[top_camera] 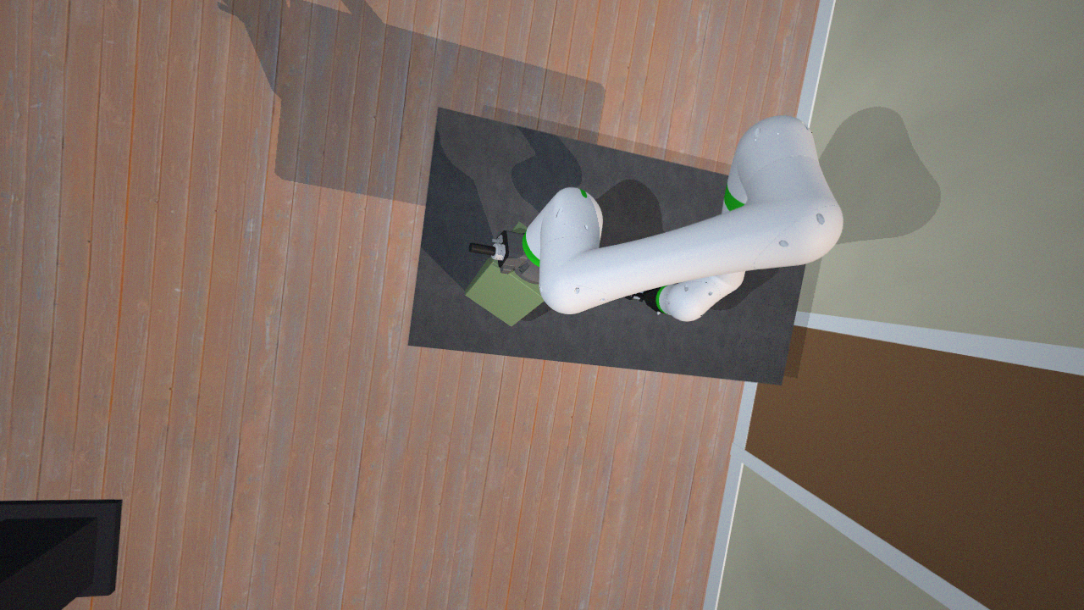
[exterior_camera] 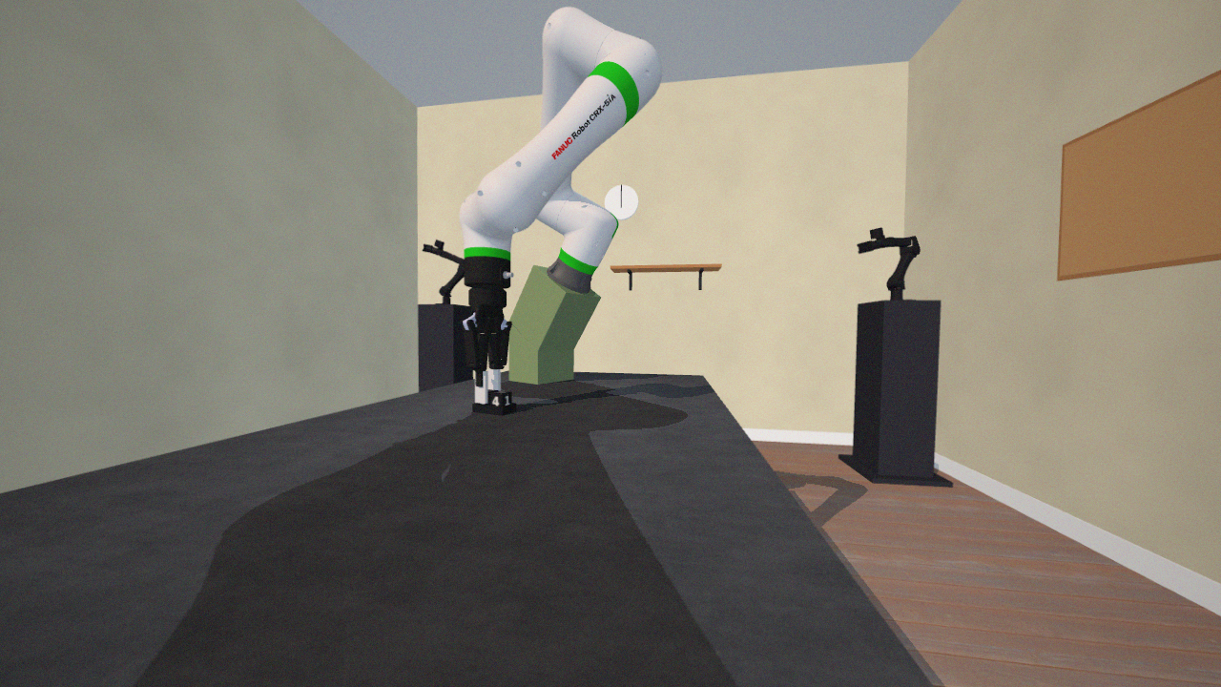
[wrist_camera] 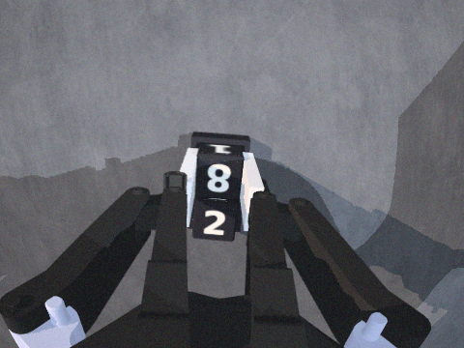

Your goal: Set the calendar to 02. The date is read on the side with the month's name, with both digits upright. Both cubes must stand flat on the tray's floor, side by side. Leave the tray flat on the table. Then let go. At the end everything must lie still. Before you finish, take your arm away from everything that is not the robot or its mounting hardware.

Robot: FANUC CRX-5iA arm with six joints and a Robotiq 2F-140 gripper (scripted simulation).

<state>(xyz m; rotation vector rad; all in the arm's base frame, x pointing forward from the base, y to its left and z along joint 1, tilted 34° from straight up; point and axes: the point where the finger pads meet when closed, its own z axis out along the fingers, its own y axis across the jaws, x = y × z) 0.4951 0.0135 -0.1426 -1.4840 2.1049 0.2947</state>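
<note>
My gripper is now 10 mm short of the black number cube, 30 mm to the right of it and 30 mm above it. Also, from my hand: black tray (20 mm to the left, 40 mm below).
</note>
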